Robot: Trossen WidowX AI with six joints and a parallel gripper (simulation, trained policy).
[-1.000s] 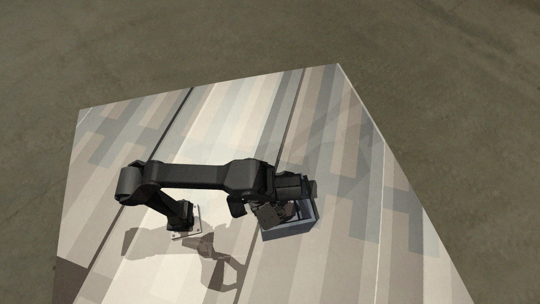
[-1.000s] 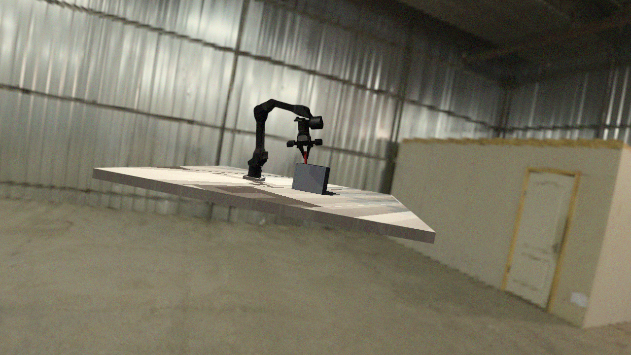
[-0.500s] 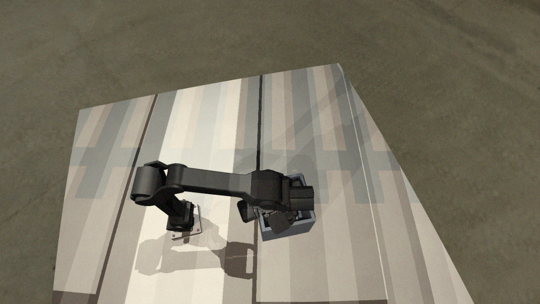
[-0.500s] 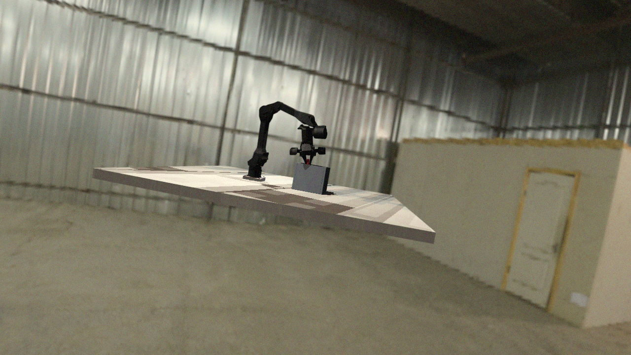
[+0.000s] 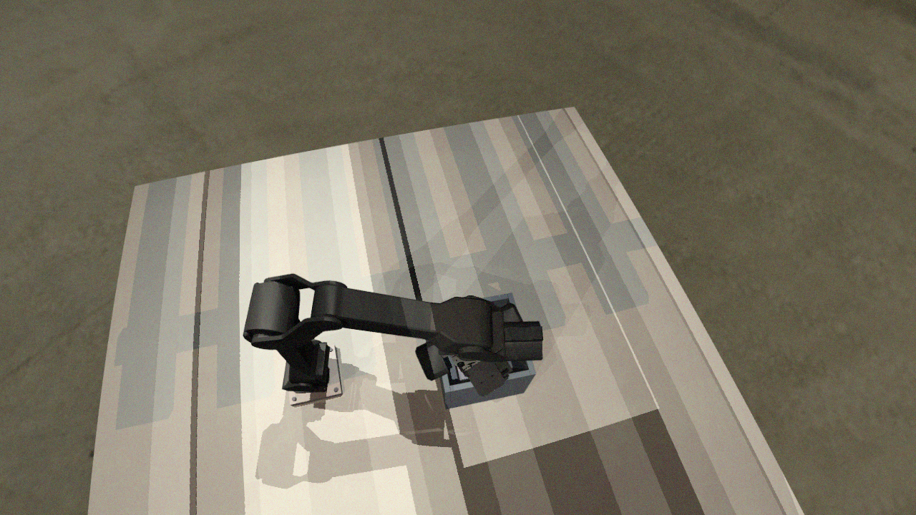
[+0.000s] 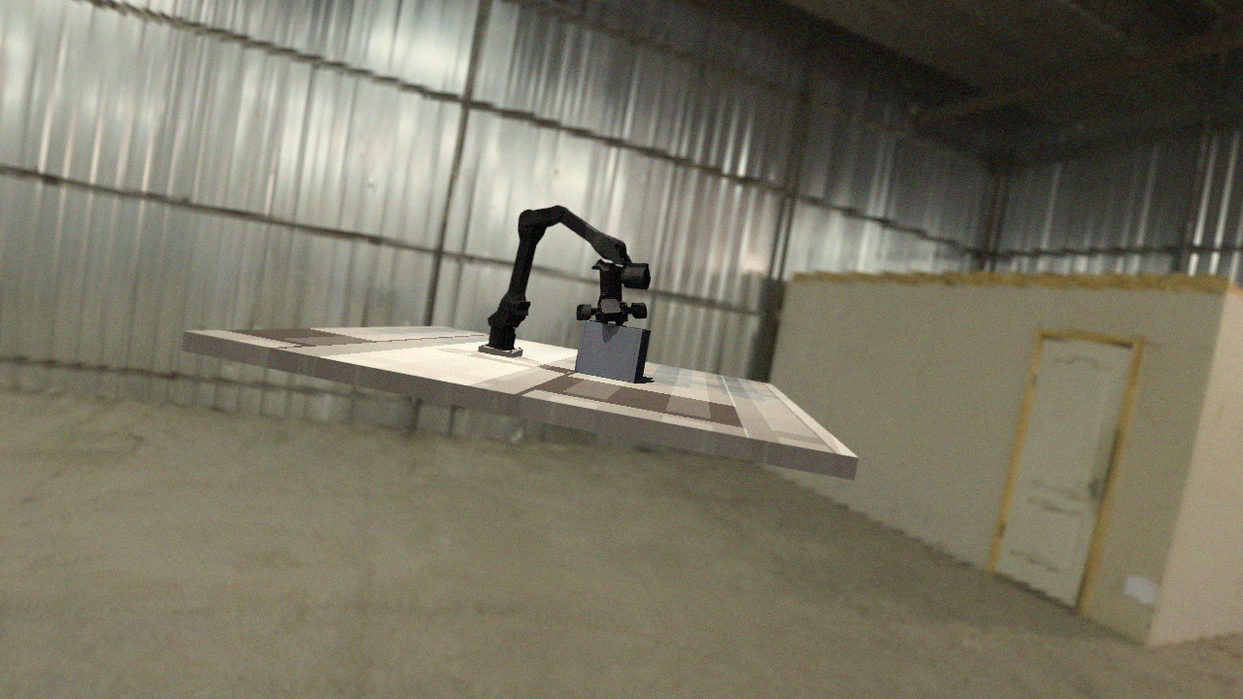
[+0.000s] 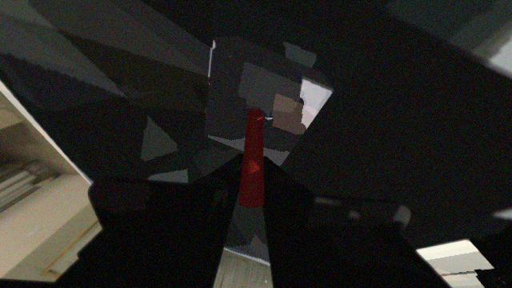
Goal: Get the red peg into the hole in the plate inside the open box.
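My gripper tip is 50 mm above the pale plate, 10 mm to the left of it and 10 mm short of it. Also, from my gripper tip: red peg 10 mm to the right.
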